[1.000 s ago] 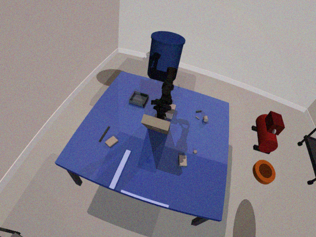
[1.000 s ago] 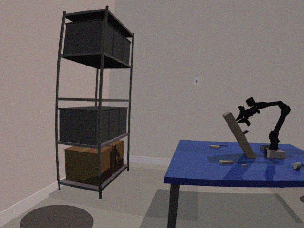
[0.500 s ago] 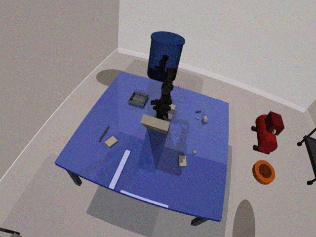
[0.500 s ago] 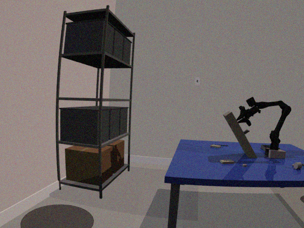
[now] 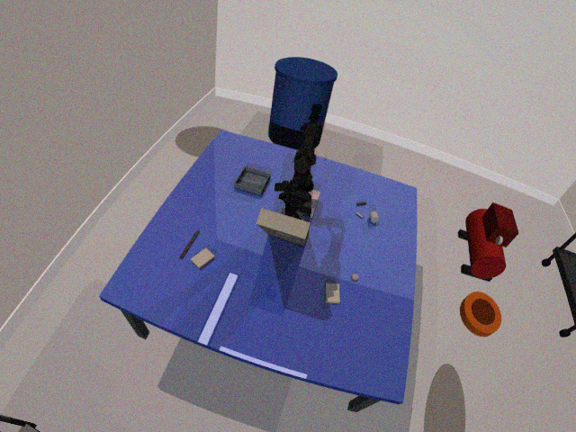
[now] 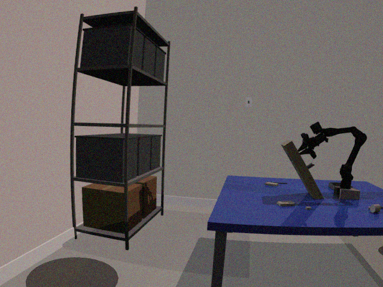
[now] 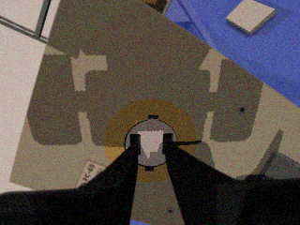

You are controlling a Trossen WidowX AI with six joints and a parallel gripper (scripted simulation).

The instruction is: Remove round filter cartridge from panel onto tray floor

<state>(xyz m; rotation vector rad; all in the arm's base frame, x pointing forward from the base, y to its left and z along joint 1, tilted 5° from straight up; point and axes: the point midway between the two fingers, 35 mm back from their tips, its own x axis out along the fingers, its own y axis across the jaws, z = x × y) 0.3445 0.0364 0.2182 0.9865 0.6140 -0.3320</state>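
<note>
Now: gripper tip 20 mm short of the round grey filter cartridge and 10 mm above it. Also, from my gripper tip: dark tray (400 mm behind, 310 mm to the right, 270 mm below).
</note>
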